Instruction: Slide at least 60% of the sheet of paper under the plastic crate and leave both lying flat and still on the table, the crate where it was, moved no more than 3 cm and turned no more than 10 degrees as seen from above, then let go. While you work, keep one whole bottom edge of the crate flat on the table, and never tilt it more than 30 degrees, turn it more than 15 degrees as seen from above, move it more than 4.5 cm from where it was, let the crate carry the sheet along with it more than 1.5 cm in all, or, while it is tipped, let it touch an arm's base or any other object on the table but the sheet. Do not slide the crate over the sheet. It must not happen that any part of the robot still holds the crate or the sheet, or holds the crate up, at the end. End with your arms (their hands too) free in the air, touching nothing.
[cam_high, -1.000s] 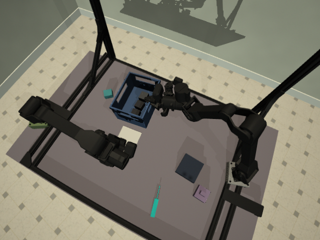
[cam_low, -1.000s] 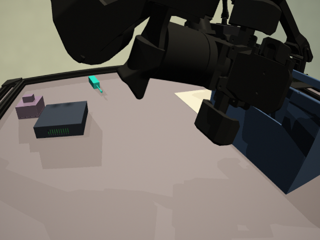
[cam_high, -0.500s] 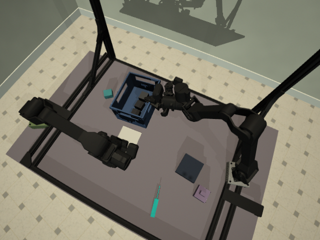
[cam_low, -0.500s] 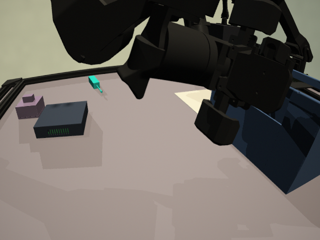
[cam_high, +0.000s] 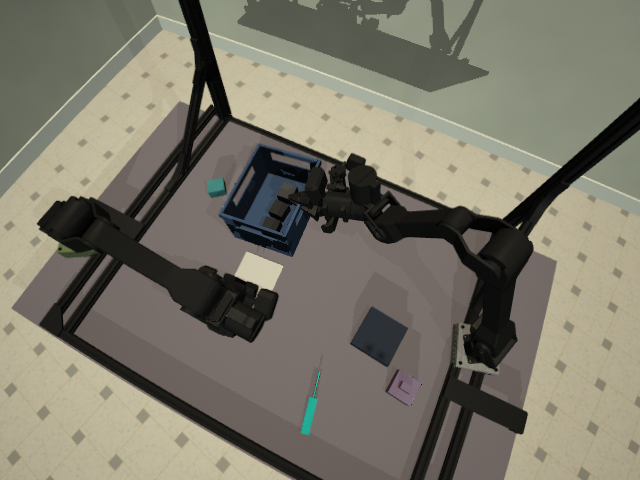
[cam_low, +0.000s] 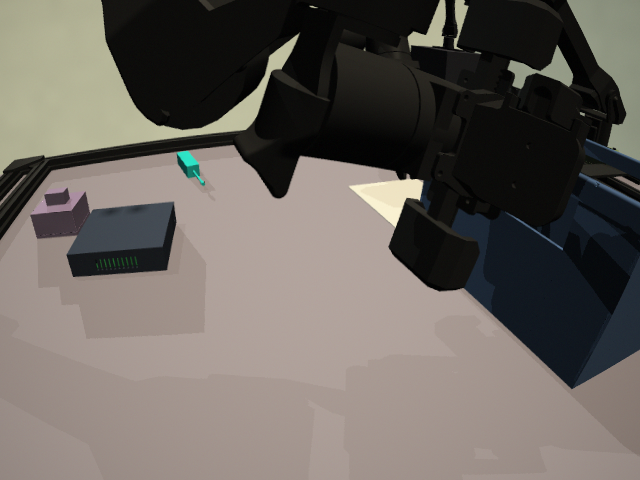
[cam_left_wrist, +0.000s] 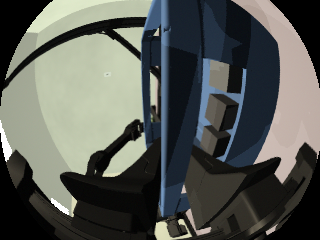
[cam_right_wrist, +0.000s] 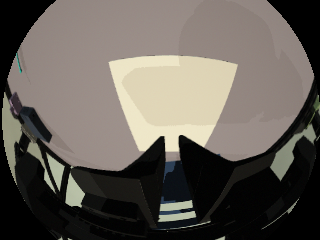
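Now: the sheet of paper 60 mm below my right hand and 30 mm behind it. The rest, counted from my right hand: blue plastic crate: 230 mm behind, 10 mm above; teal tool: 220 mm to the left, 190 mm ahead, 50 mm below; teal block: 250 mm behind, 180 mm to the right, 50 mm below.
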